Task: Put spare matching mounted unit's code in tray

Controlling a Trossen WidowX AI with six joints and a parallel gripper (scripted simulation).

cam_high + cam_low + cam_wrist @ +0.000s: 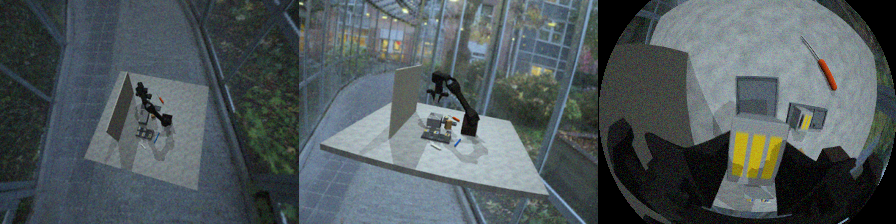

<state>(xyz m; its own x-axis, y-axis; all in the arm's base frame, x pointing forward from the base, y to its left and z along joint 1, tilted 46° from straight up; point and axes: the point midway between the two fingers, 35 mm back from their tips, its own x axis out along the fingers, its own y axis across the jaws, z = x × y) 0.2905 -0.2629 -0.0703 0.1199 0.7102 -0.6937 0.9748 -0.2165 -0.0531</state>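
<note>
My gripper tip is now 160 mm above the grey square tray. Also, from my gripper tip: tall white panel: 230 mm ahead, 180 mm to the left, 70 mm above; blue pen: 200 mm behind, 440 mm to the left, 150 mm below.
</note>
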